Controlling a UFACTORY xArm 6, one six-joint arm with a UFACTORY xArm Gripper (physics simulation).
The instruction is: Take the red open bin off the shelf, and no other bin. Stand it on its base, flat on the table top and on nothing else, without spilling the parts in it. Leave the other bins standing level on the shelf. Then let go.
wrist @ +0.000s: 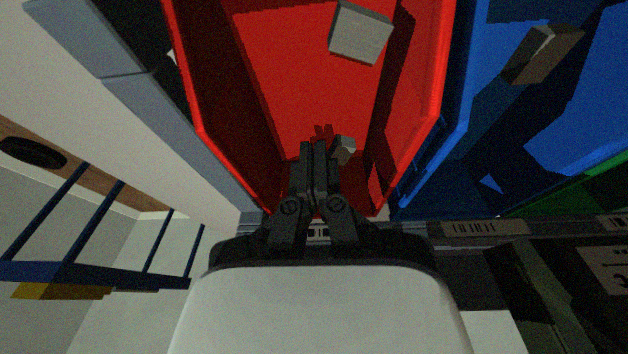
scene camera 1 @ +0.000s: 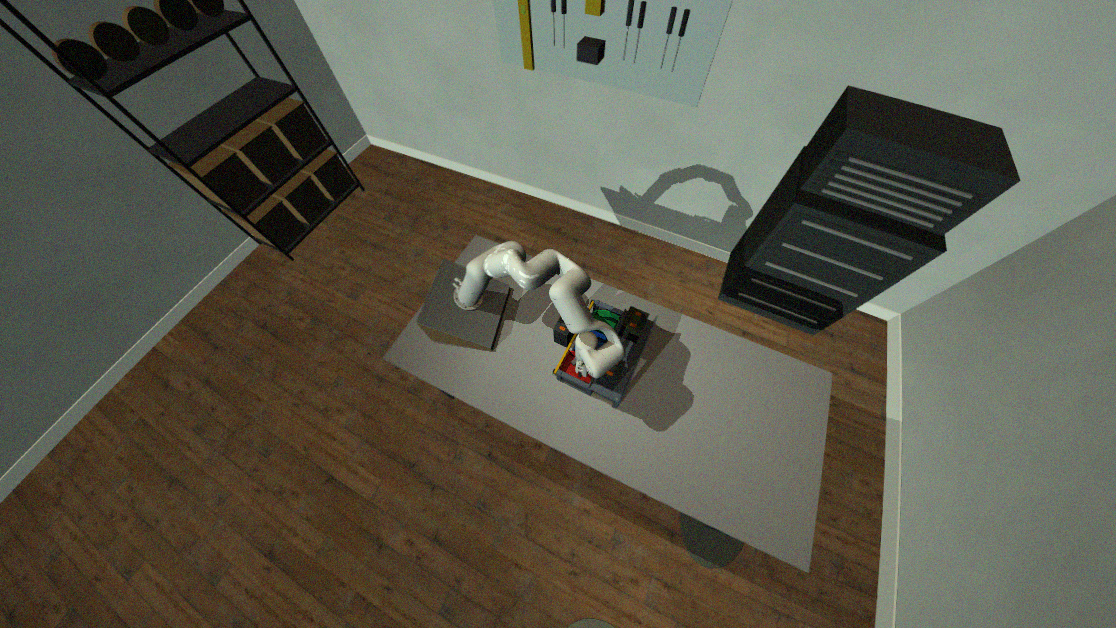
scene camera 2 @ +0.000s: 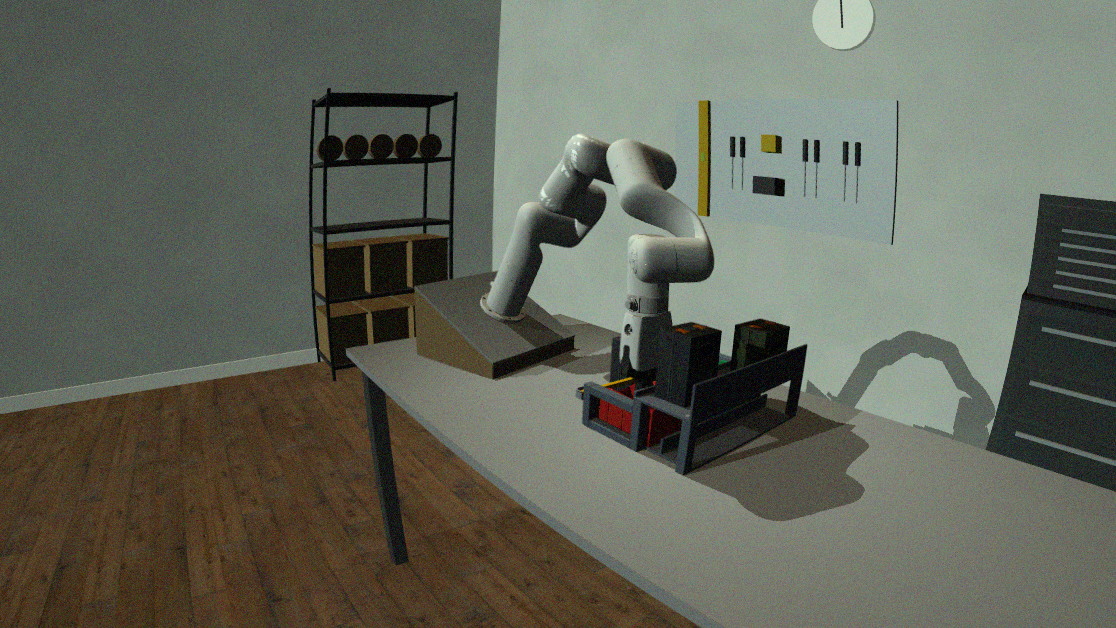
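Pixels of known places: gripper, fingertip midpoint: [wrist: 315, 154]; arm's base, origin of the base link: [scene camera 1: 468, 297] [scene camera 2: 502, 309].
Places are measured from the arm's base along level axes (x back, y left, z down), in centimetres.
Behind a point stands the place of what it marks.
The red open bin [scene camera 1: 570, 371] @[x -54.0, y 3.4, z 9.9 cm] [scene camera 2: 616, 416] @[x -58.0, y 0.9, z 7.6 cm] [wrist: 300, 75] @[x -56.0, y 4.5, z 10.0 cm] sits in the shelf [scene camera 2: 741, 380] @[x -75.2, y 15.3, z -2.7 cm] [wrist: 162, 127] @[x -55.1, y -1.1, z 2.8 cm] at its end. In the wrist view, a larger grey block [wrist: 360, 35] @[x -52.8, y 7.7, z 8.4 cm] and a smaller grey block [wrist: 345, 144] @[x -61.7, y 9.2, z 9.1 cm] lie in it. My gripper [wrist: 315, 154] @[x -59.0, y 6.0, z 5.2 cm] is shut and empty. Its fingertips point into the red bin near its label end, beside the smaller block; their exact depth is unclear. The blue bin [wrist: 595, 120] @[x -54.2, y 22.1, z 5.3 cm] stands directly beside the red bin and holds a brown-grey block [wrist: 550, 57] @[x -52.6, y 19.9, z 8.9 cm]. Part of the green bin [wrist: 555, 200] @[x -63.0, y 31.3, z 4.7 cm] shows beyond it.
Dark boxes [scene camera 2: 688, 363] @[x -72.7, y 4.7, z -6.6 cm] [scene camera 2: 761, 342] @[x -68.6, y 26.6, z -6.4 cm] stand around the bins on the shelf unit, close to my wrist. A shelf rail runs along the red bin's outer side. The table top [scene camera 1: 741, 437] @[x -122.9, y 23.2, z 11.3 cm] [scene camera 2: 936, 546] @[x -117.8, y 21.8, z 11.3 cm] extends around the shelf. The arm's sloped base block [scene camera 2: 530, 363] @[x -15.0, y 1.9, z 10.7 cm] stands behind.
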